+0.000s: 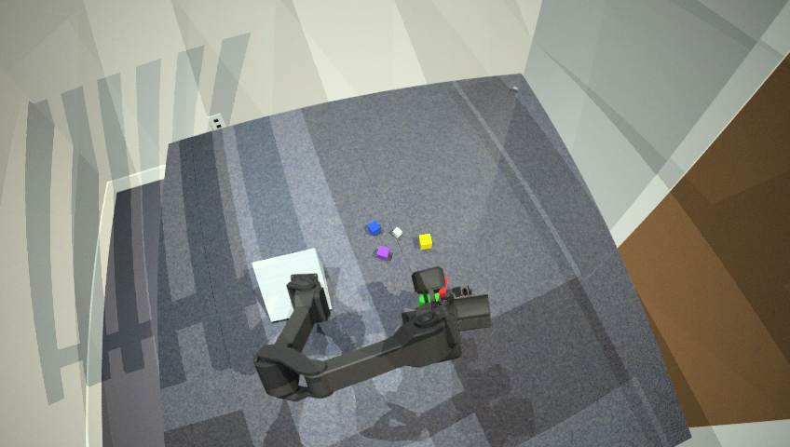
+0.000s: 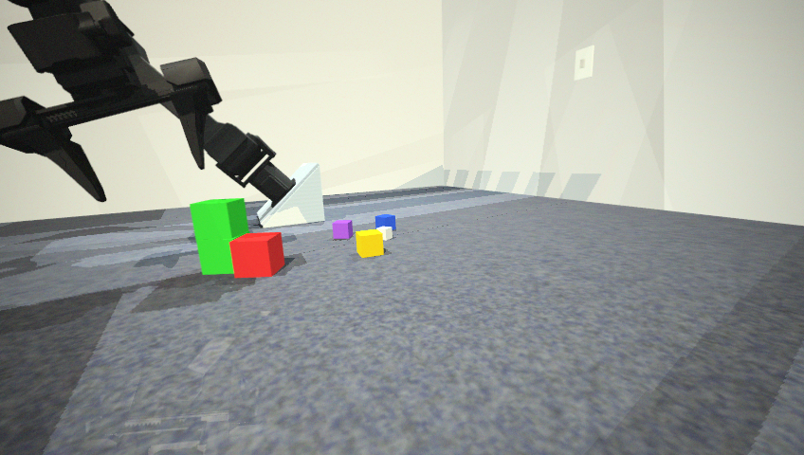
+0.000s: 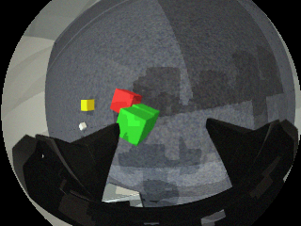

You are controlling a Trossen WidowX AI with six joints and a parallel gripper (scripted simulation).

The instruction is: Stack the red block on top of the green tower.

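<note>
The red block lies 90 mm to the left of my gripper tip, 80 mm below it and 20 mm ahead of it. From my gripper tip the other things lie so: purple cube (200 mm to the left, 100 mm behind, 90 mm below); then yellow cube (220 mm to the left, 90 mm below); then small white cube (260 mm to the left, 90 mm below, 60 mm behind).
</note>
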